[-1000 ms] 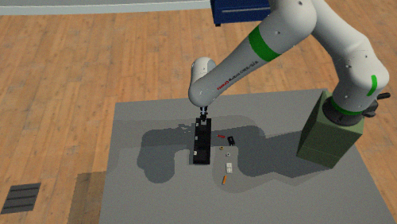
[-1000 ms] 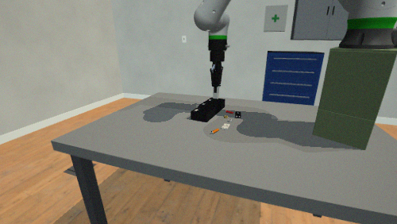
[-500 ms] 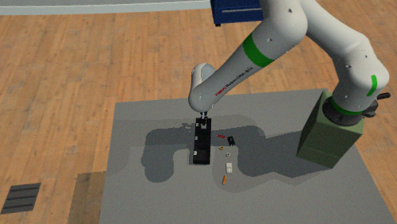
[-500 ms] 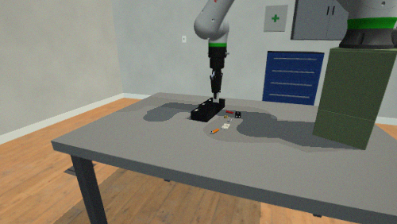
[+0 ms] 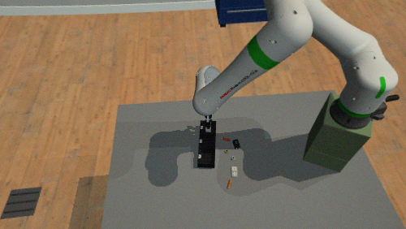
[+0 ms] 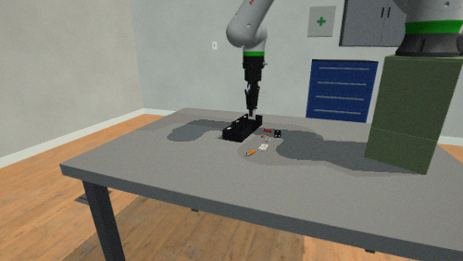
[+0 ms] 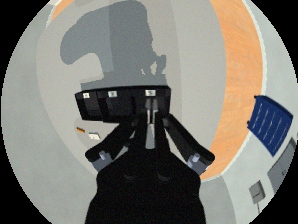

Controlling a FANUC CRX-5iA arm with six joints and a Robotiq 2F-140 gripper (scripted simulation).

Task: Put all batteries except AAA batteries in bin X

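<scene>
My gripper is now 80 mm to the right of the bin strip, 30 mm short of it and 30 mm above it. From my hand the other things lie so: tiny round thing: 140 mm to the left, 60 mm behind, 50 mm below; thin red battery: 80 mm behind, 70 mm to the left, 40 mm below; black block battery: 120 mm to the left, 120 mm behind, 40 mm below.
</scene>
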